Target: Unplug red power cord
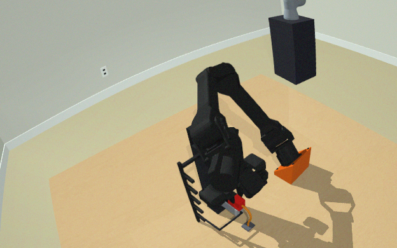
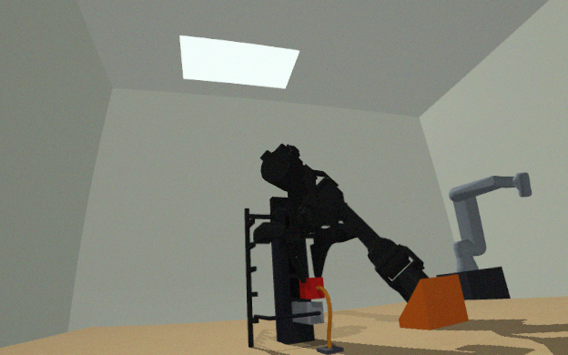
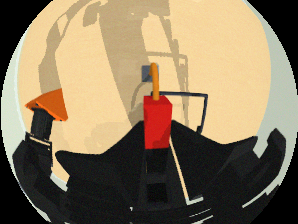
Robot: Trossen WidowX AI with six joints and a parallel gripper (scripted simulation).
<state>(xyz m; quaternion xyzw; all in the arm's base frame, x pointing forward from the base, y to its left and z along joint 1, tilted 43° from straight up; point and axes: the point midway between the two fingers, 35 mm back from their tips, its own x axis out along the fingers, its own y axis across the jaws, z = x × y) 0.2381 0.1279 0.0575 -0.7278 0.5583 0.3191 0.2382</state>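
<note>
Right now the grey block is 100 mm below my gripper tip, 40 mm to the left of it and 10 mm behind it. The rest, counted from my gripper tip: red plug: 20 mm to the right, 10 mm ahead.
</note>
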